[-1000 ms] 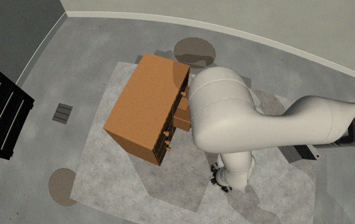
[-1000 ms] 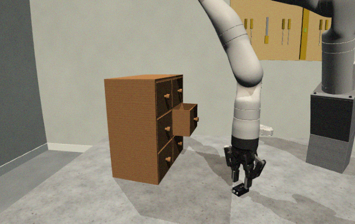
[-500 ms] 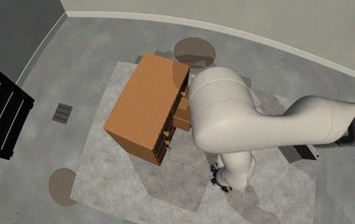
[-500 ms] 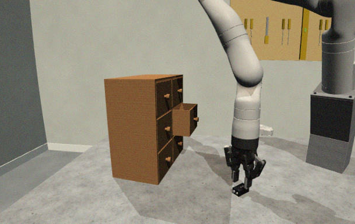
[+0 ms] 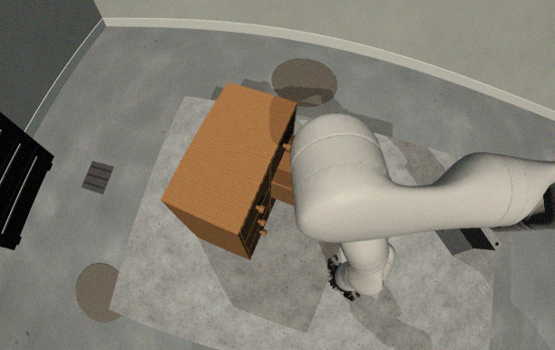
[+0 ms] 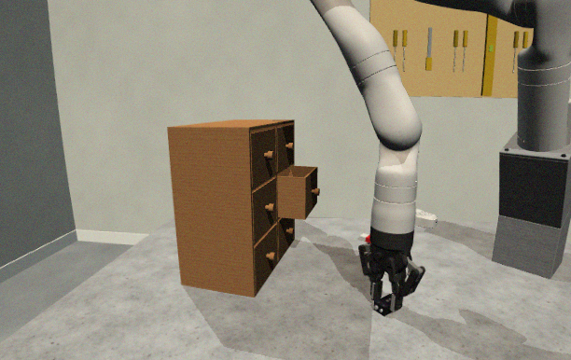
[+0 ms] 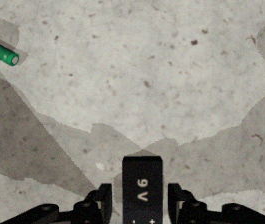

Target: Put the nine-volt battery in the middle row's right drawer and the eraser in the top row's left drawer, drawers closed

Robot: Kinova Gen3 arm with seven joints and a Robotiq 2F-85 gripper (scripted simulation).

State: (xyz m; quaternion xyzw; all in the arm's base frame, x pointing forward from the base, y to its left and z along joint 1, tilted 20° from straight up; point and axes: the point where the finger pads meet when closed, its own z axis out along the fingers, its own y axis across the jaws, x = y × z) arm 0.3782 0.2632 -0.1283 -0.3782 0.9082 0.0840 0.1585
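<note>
Now: the nine-volt battery 20 mm below my hand and 10 mm to the left of it. The rest, counted from my hand: eraser (330 mm to the right, 30 mm ahead, 20 mm below); then small green cylinder (160 mm to the right, 20 mm below, 10 mm ahead).
</note>
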